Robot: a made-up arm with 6 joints. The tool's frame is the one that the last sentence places. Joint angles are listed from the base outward.
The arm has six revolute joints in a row. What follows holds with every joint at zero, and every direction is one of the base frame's. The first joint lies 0.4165 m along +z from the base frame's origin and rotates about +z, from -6.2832 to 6.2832 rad. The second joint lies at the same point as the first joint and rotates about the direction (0, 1, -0.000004), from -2.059 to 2.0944 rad. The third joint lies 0.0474 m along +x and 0.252 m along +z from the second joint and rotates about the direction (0, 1, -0.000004), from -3.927 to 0.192 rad. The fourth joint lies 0.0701 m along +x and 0.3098 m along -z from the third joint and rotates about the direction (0, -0.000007, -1), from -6.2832 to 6.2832 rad. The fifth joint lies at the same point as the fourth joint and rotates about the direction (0, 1, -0.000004), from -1.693 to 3.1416 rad. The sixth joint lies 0.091 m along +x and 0.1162 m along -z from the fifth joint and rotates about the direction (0, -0.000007, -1), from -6.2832 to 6.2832 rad. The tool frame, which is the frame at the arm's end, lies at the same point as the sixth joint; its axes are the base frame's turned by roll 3.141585, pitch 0 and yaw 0 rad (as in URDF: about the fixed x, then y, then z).
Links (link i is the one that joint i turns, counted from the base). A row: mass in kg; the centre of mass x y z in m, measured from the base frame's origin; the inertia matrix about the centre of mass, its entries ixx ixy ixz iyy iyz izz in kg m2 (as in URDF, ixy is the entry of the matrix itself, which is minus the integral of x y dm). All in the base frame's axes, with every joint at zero. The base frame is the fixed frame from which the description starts. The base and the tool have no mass.
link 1: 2.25; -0.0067 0.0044 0.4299; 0.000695 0 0 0.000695 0 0.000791
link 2: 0.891; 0.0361 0.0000 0.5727; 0.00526 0 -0.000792 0.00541 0 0.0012
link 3: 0.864; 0.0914 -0.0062 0.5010; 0.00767 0 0.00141 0.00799 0 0.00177
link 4: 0.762; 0.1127 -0.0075 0.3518; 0.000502 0 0 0.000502 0 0.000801
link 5: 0.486; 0.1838 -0.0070 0.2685; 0.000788 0 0.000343 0.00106 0 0.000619
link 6: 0.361; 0.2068 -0.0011 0.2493; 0.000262 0 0 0.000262 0 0.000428
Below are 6 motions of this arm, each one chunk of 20 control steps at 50 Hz.
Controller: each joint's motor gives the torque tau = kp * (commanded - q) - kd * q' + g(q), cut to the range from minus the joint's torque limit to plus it. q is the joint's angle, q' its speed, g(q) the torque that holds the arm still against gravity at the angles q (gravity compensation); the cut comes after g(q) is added. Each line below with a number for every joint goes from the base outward.
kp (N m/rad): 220 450 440 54 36 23
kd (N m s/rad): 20 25 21 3.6 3.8 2.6
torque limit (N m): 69 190 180 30 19 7.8
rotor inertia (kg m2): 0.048 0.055 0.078 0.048 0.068 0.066
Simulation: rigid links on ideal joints. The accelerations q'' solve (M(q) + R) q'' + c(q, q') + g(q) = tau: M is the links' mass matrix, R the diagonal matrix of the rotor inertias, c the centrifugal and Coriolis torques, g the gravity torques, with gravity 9.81 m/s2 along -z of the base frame. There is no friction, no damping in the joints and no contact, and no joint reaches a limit. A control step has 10 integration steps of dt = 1/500 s. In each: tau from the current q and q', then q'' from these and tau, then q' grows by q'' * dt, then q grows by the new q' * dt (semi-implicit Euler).
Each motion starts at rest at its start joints. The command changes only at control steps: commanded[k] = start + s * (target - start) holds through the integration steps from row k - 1 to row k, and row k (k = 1, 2, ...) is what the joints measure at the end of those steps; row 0 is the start. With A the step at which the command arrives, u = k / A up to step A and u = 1 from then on. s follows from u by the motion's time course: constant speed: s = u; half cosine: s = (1 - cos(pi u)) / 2; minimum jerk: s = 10 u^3 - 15 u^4 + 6 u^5; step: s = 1 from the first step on.
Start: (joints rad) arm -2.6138 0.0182 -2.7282 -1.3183 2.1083 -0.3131
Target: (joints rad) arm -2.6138 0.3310 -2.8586 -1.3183 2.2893 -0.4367
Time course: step
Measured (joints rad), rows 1 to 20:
1: -2.6170 0.0735 -2.7934 -1.3304 2.1231 -0.3206
2: -2.6189 0.1351 -2.8293 -1.3443 2.1483 -0.3352
3: -2.6188 0.1921 -2.8429 -1.3473 2.1736 -0.3515
4: -2.6176 0.2410 -2.8454 -1.3408 2.1954 -0.3670
5: -2.6158 0.2801 -2.8435 -1.3297 2.2131 -0.3806
6: -2.6140 0.3088 -2.8410 -1.3182 2.2274 -0.3921
7: -2.6125 0.3281 -2.8397 -1.3088 2.2390 -0.4016
8: -2.6115 0.3394 -2.8400 -1.3028 2.2486 -0.4093
9: -2.6109 0.3445 -2.8419 -1.3002 2.2564 -0.4153
10: -2.6108 0.3453 -2.8448 -1.3004 2.2629 -0.4201
11: -2.6110 0.3435 -2.8480 -1.3025 2.2683 -0.4239
12: -2.6114 0.3405 -2.8513 -1.3057 2.2726 -0.4268
13: -2.6119 0.3372 -2.8541 -1.3093 2.2762 -0.4290
14: -2.6124 0.3342 -2.8564 -1.3126 2.2791 -0.4308
15: -2.6129 0.3319 -2.8580 -1.3153 2.2814 -0.4321
16: -2.6133 0.3303 -2.8590 -1.3174 2.2833 -0.4332
17: -2.6136 0.3293 -2.8596 -1.3187 2.2848 -0.4340
18: -2.6138 0.3290 -2.8598 -1.3195 2.2859 -0.4346
19: -2.6139 0.3290 -2.8597 -1.3198 2.2868 -0.4351
20: -2.6139 0.3293 -2.8595 -1.3197 2.2874 -0.4354

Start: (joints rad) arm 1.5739 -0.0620 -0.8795 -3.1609 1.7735 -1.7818
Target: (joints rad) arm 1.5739 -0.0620 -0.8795 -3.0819 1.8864 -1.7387
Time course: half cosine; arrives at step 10
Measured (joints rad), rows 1 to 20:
1: 1.5739 -0.0620 -0.8795 -3.1606 1.7737 -1.7817
2: 1.5740 -0.0619 -0.8794 -3.1594 1.7747 -1.7814
3: 1.5741 -0.0618 -0.8794 -3.1566 1.7771 -1.7806
4: 1.5743 -0.0617 -0.8793 -3.1518 1.7814 -1.7792
5: 1.5744 -0.0616 -0.8792 -3.1450 1.7879 -1.7769
6: 1.5745 -0.0615 -0.8791 -3.1365 1.7965 -1.7739
7: 1.5745 -0.0615 -0.8791 -3.1270 1.8068 -1.7702
8: 1.5745 -0.0615 -0.8791 -3.1171 1.8180 -1.7661
9: 1.5743 -0.0616 -0.8792 -3.1079 1.8295 -1.7618
10: 1.5741 -0.0618 -0.8794 -3.1000 1.8403 -1.7577
11: 1.5739 -0.0620 -0.8795 -3.0940 1.8498 -1.7541
12: 1.5737 -0.0622 -0.8797 -3.0897 1.8576 -1.7509
13: 1.5735 -0.0623 -0.8798 -3.0868 1.8640 -1.7484
14: 1.5735 -0.0624 -0.8798 -3.0850 1.8690 -1.7463
15: 1.5735 -0.0624 -0.8798 -3.0838 1.8730 -1.7446
16: 1.5735 -0.0624 -0.8798 -3.0830 1.8761 -1.7433
17: 1.5735 -0.0623 -0.8797 -3.0826 1.8785 -1.7423
18: 1.5736 -0.0623 -0.8797 -3.0823 1.8803 -1.7415
19: 1.5737 -0.0622 -0.8796 -3.0821 1.8817 -1.7409
20: 1.5737 -0.0622 -0.8796 -3.0820 1.8828 -1.7404

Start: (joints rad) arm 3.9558 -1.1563 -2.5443 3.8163 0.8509 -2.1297
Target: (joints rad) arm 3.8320 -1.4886 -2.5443 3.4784 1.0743 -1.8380
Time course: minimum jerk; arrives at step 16
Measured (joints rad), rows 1 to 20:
1: 3.9558 -1.1564 -2.5442 3.8162 0.8509 -2.1297
2: 3.9556 -1.1571 -2.5437 3.8153 0.8511 -2.1293
3: 3.9551 -1.1595 -2.5424 3.8126 0.8516 -2.1282
4: 3.9538 -1.1647 -2.5403 3.8065 0.8529 -2.1255
5: 3.9514 -1.1740 -2.5375 3.7958 0.8556 -2.1205
6: 3.9474 -1.1885 -2.5345 3.7799 0.8602 -2.1124
7: 3.9419 -1.2087 -2.5320 3.7586 0.8673 -2.1008
8: 3.9347 -1.2346 -2.5303 3.7322 0.8774 -2.0855
9: 3.9260 -1.2654 -2.5299 3.7018 0.8905 -2.0669
10: 3.9161 -1.3001 -2.5311 3.6689 0.9067 -2.0454
11: 3.9054 -1.3367 -2.5337 3.6352 0.9256 -2.0218
12: 3.8943 -1.3732 -2.5377 3.6024 0.9465 -1.9973
13: 3.8833 -1.4076 -2.5426 3.5723 0.9685 -1.9729
14: 3.8728 -1.4380 -2.5479 3.5464 0.9906 -1.9497
15: 3.8632 -1.4629 -2.5529 3.5254 1.0116 -1.9288
16: 3.8548 -1.4815 -2.5570 3.5097 1.0305 -1.9107
17: 3.8478 -1.4941 -2.5595 3.4985 1.0465 -1.8955
18: 3.8422 -1.5014 -2.5602 3.4908 1.0592 -1.8832
19: 3.8380 -1.5045 -2.5593 3.4857 1.0685 -1.8733
20: 3.8349 -1.5045 -2.5573 3.4824 1.0746 -1.8655

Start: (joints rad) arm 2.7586 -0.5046 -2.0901 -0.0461 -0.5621 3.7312
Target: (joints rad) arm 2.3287 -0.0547 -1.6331 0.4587 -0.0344 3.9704
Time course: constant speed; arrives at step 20
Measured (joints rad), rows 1 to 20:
1: 2.7543 -0.5038 -2.0865 -0.0425 -0.5617 3.7319
2: 2.7466 -0.4994 -2.0781 -0.0336 -0.5596 3.7340
3: 2.7360 -0.4901 -2.0651 -0.0200 -0.5545 3.7377
4: 2.7233 -0.4759 -2.0480 -0.0029 -0.5456 3.7430
5: 2.7089 -0.4572 -2.0278 0.0166 -0.5326 3.7495
6: 2.6931 -0.4352 -2.0052 0.0379 -0.5156 3.7571
7: 2.6763 -0.4109 -1.9813 0.0604 -0.4951 3.7657
8: 2.6587 -0.3855 -1.9565 0.0837 -0.4718 3.7750
9: 2.6405 -0.3596 -1.9316 0.1077 -0.4466 3.7849
10: 2.6217 -0.3339 -1.9069 0.1322 -0.4201 3.7952
11: 2.6025 -0.3087 -1.8824 0.1570 -0.3929 3.8059
12: 2.5829 -0.2842 -1.8585 0.1821 -0.3655 3.8169
13: 2.5630 -0.2603 -1.8349 0.2073 -0.3380 3.8281
14: 2.5428 -0.2370 -1.8117 0.2326 -0.3108 3.8395
15: 2.5224 -0.2141 -1.7887 0.2579 -0.2839 3.8510
16: 2.5018 -0.1916 -1.7660 0.2832 -0.2572 3.8626
17: 2.4811 -0.1692 -1.7433 0.3086 -0.2308 3.8743
18: 2.4602 -0.1470 -1.7207 0.3339 -0.2045 3.8860
19: 2.4392 -0.1247 -1.6980 0.3593 -0.1784 3.8978
20: 2.4181 -0.1024 -1.6754 0.3846 -0.1522 3.9096

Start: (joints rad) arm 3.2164 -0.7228 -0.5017 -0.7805 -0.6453 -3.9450
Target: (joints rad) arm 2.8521 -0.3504 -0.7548 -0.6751 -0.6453 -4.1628
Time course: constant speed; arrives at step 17
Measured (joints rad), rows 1 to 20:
1: 3.2133 -0.7173 -0.5061 -0.7808 -0.6465 -3.9458
2: 3.2064 -0.7066 -0.5145 -0.7798 -0.6479 -3.9480
3: 3.1965 -0.6921 -0.5255 -0.7771 -0.6491 -3.9520
4: 3.1841 -0.6752 -0.5381 -0.7730 -0.6498 -3.9576
5: 3.1698 -0.6566 -0.5516 -0.7678 -0.6501 -3.9646
6: 3.1539 -0.6368 -0.5656 -0.7621 -0.6501 -3.9728
7: 3.1369 -0.6163 -0.5800 -0.7560 -0.6499 -3.9820
8: 3.1189 -0.5953 -0.5945 -0.7498 -0.6495 -3.9920
9: 3.1003 -0.5739 -0.6092 -0.7435 -0.6490 -4.0026
10: 3.0810 -0.5524 -0.6239 -0.7372 -0.6486 -4.0136
11: 3.0613 -0.5307 -0.6387 -0.7308 -0.6481 -4.0251
12: 3.0412 -0.5089 -0.6535 -0.7245 -0.6477 -4.0369
13: 3.0208 -0.4870 -0.6683 -0.7182 -0.6473 -4.0489
14: 3.0002 -0.4652 -0.6832 -0.7119 -0.6469 -4.0611
15: 2.9795 -0.4433 -0.6981 -0.7056 -0.6466 -4.0734
16: 2.9586 -0.4214 -0.7129 -0.6994 -0.6464 -4.0858
17: 2.9376 -0.3995 -0.7278 -0.6931 -0.6461 -4.0984
18: 2.9192 -0.3827 -0.7380 -0.6865 -0.6448 -4.1102
19: 2.9042 -0.3713 -0.7441 -0.6811 -0.6430 -4.1206
20: 2.8924 -0.3636 -0.7477 -0.6774 -0.6414 -4.1293

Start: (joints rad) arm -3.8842 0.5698 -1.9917 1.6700 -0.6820 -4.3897
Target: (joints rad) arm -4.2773 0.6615 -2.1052 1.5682 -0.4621 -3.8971
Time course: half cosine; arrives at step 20
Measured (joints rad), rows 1 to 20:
1: -3.8844 0.5699 -1.9919 1.6699 -0.6819 -4.3895
2: -3.8852 0.5705 -1.9928 1.6696 -0.6813 -4.3886
3: -3.8873 0.5717 -1.9946 1.6688 -0.6799 -4.3863
4: -3.8915 0.5736 -1.9974 1.6672 -0.6772 -4.3817
5: -3.8981 0.5764 -2.0012 1.6647 -0.6731 -4.3744
6: -3.9078 0.5800 -2.0061 1.6613 -0.6673 -4.3639
7: -3.9205 0.5844 -2.0120 1.6570 -0.6599 -4.3499
8: -3.9364 0.5896 -2.0187 1.6518 -0.6509 -4.3323
9: -3.9553 0.5953 -2.0260 1.6458 -0.6403 -4.3113
10: -3.9770 0.6016 -2.0339 1.6392 -0.6284 -4.2871
11: -4.0010 0.6083 -2.0422 1.6321 -0.6154 -4.2601
12: -4.0268 0.6151 -2.0505 1.6246 -0.6016 -4.2307
13: -4.0538 0.6220 -2.0588 1.6171 -0.5872 -4.1997
14: -4.0816 0.6287 -2.0669 1.6096 -0.5726 -4.1676
15: -4.1093 0.6351 -2.0744 1.6023 -0.5582 -4.1351
16: -4.1364 0.6410 -2.0814 1.5955 -0.5443 -4.1031
17: -4.1621 0.6462 -2.0875 1.5893 -0.5313 -4.0722
18: -4.1860 0.6507 -2.0926 1.5838 -0.5194 -4.0432
19: -4.2073 0.6543 -2.0967 1.5792 -0.5090 -4.0167
20: -4.2255 0.6570 -2.0996 1.5756 -0.5002 -3.9935

